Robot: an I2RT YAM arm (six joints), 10 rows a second.
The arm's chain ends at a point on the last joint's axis. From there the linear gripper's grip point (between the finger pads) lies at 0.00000 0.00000 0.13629 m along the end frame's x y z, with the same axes.
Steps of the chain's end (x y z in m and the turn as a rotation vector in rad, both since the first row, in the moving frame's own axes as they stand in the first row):
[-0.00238, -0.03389, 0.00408, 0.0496, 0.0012, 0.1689]
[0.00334, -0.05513, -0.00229, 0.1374, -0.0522, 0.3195]
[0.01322, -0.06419, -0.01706, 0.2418, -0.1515, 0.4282]
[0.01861, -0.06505, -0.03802, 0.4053, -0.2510, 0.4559]
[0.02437, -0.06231, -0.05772, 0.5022, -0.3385, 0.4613]
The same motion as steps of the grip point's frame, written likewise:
[-0.00165, -0.04060, 0.00391, 0.0496, 0.0012, 0.1689]
[-0.00067, -0.07460, -0.00375, 0.1374, -0.0522, 0.3195]
[0.00037, -0.10003, -0.02249, 0.2418, -0.1515, 0.4282]
[-0.00103, -0.12389, -0.05295, 0.4053, -0.2510, 0.4559]
[-0.00240, -0.13447, -0.08153, 0.5022, -0.3385, 0.4613]

